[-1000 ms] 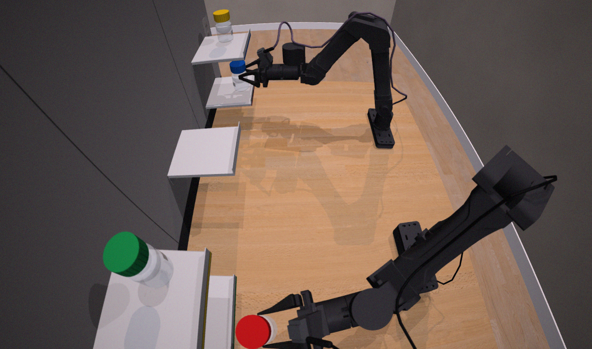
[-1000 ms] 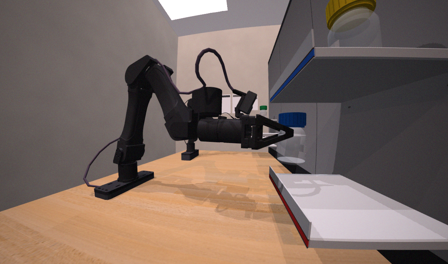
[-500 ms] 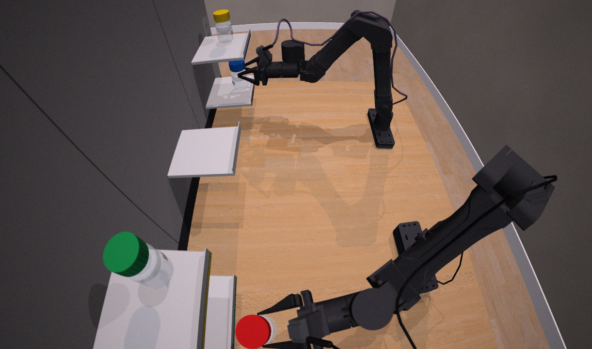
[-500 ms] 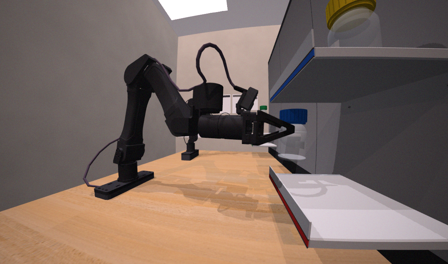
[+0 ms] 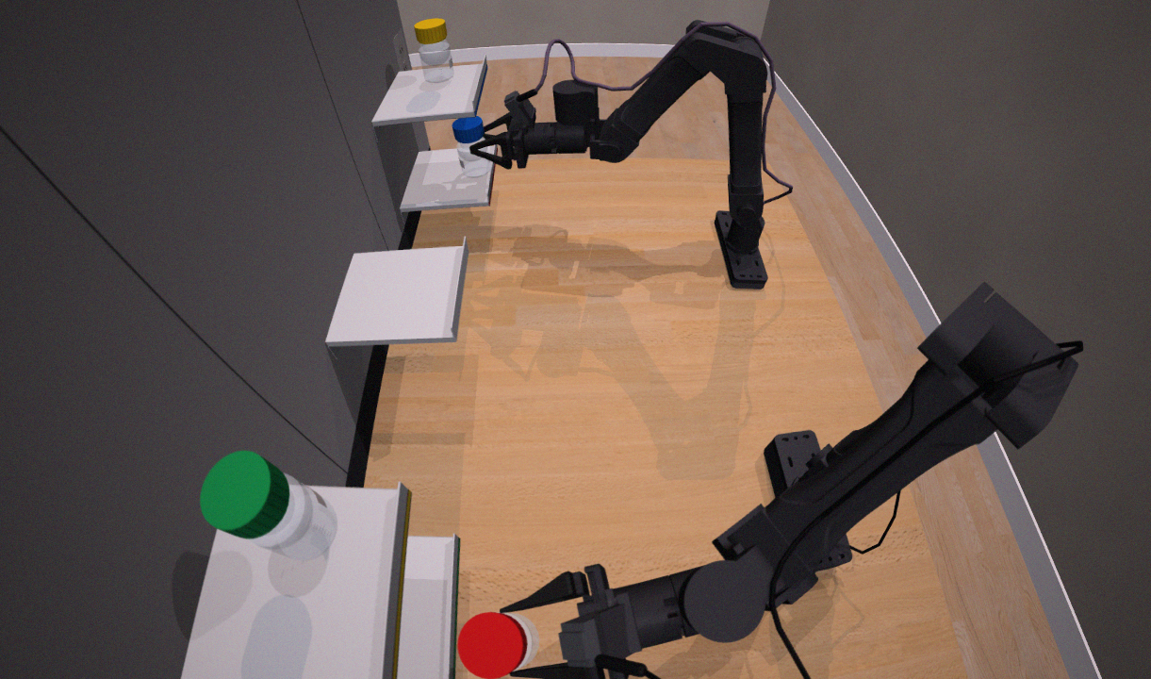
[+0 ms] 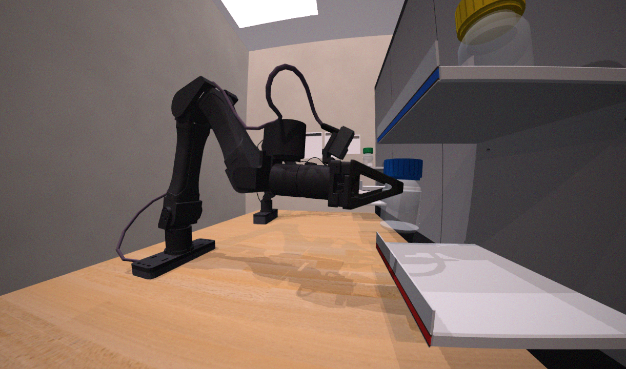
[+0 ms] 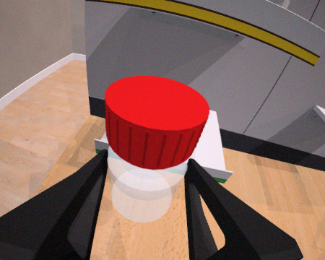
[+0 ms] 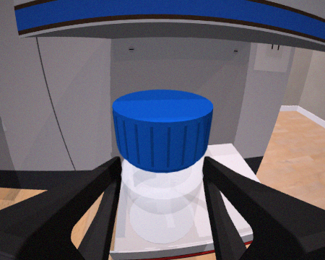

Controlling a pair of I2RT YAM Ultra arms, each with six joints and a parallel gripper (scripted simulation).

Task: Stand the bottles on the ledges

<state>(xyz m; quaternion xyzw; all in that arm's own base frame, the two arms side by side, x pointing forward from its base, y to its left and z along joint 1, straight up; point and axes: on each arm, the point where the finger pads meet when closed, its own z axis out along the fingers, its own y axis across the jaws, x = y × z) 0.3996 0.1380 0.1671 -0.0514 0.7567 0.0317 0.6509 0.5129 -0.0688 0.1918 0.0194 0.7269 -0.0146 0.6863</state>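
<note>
The yellow-capped bottle is 14 cm above my right hand, 9 cm to the right of it and 7 cm ahead of it. From my right hand the other things lie so: green-capped bottle 69 cm to the left, 14 cm above, 4 cm ahead; grey wall 36 cm to the left, 24 cm above, 16 cm ahead; blue-capped bottle 2 cm below, 1 cm ahead.
The red-capped bottle lies 10 mm ahead of my left hand and 10 mm below it. The rest, counted from my left hand: green-capped bottle (170 mm ahead, 70 mm to the right, 140 mm above); then grey wall (290 mm ahead, 400 mm to the right, 240 mm above); then blue-capped bottle (140 mm ahead, 760 mm to the right, 20 mm below).
</note>
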